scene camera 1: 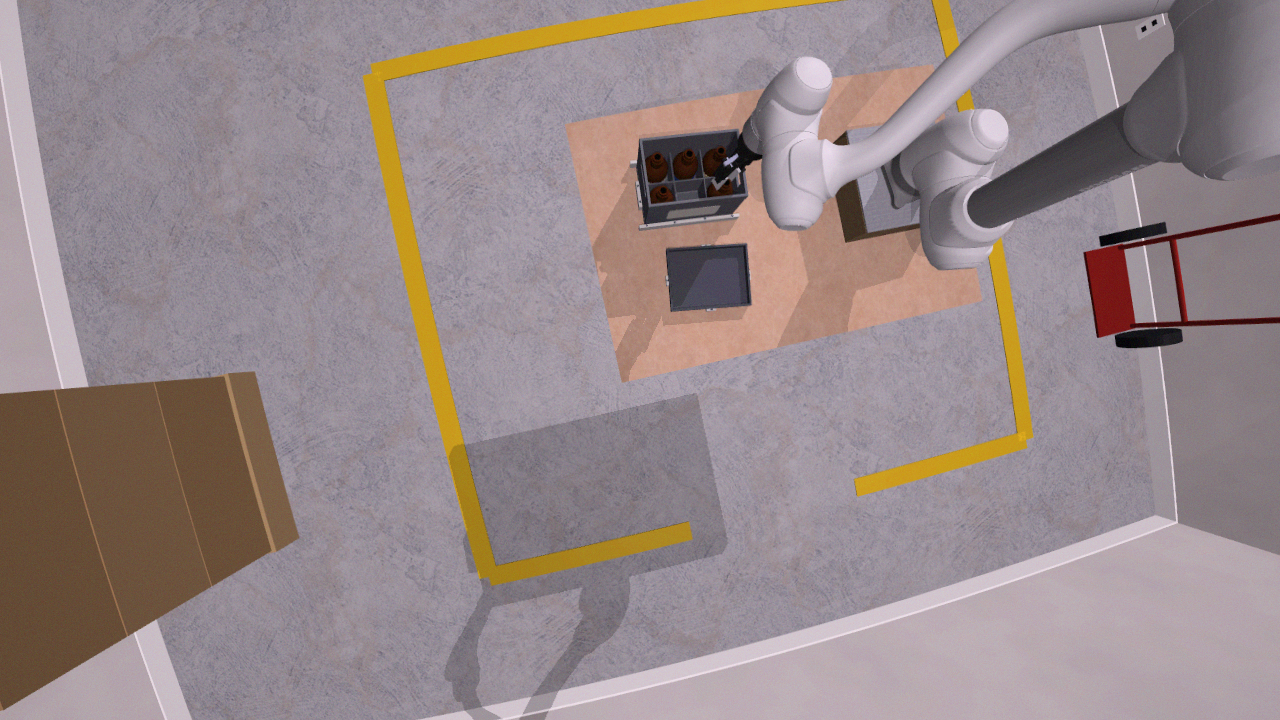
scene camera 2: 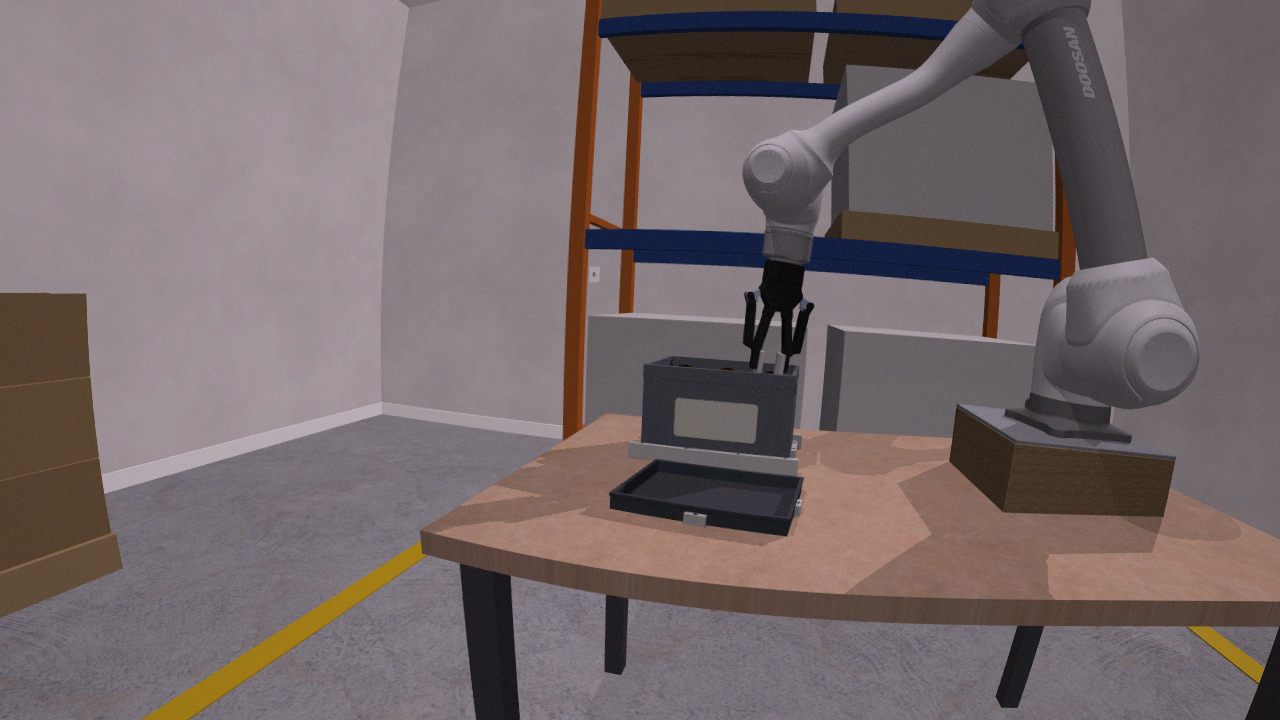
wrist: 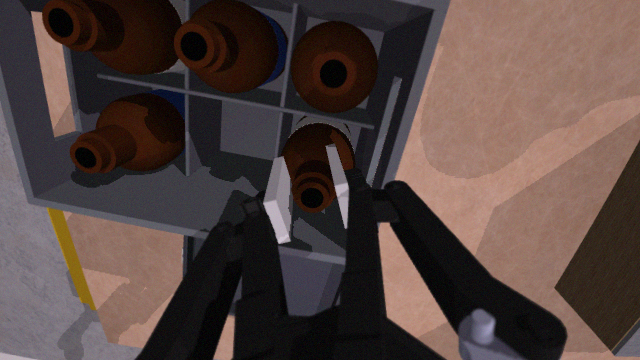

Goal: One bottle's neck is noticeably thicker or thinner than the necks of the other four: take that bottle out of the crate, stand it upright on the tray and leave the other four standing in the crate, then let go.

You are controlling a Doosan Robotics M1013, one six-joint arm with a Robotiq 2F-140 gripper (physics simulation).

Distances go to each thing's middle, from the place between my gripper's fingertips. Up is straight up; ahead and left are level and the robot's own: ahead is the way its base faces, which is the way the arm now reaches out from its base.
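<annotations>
There is the pale rail (scene camera 2: 757, 463), and my gripper is 12 cm above it. The gripper is also 5 cm to the right of the rail and 9 cm short of it.
</annotations>
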